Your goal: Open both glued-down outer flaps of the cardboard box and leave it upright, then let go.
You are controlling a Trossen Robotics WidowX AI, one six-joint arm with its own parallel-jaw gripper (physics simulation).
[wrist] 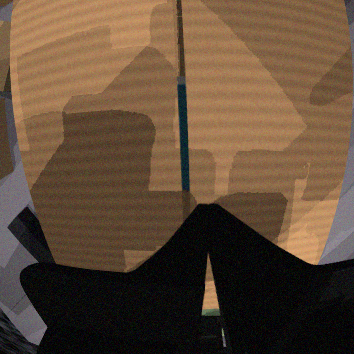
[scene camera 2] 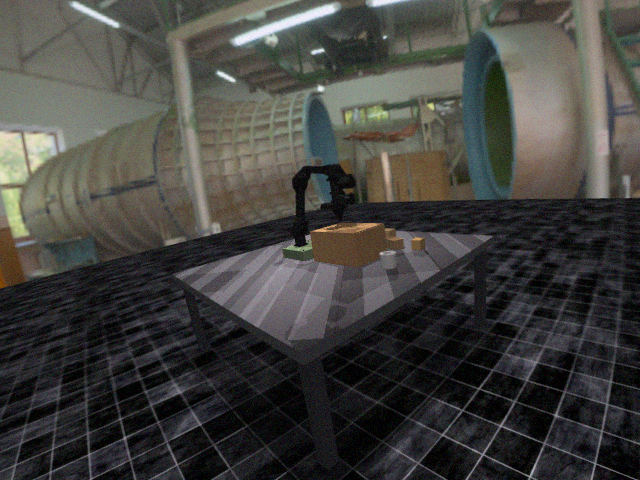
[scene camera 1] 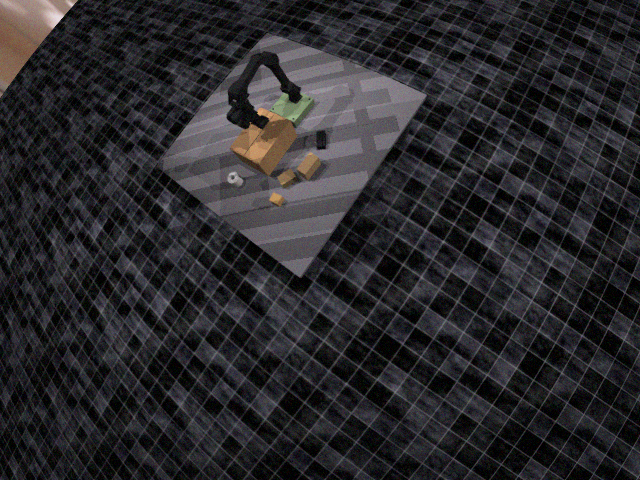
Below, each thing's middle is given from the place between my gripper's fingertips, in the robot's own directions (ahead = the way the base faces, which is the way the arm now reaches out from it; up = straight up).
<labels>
My hand is 180 mm past the black block (wrist: pixel 28 232), 260 mm to the right of it and 170 mm above it.
</labels>
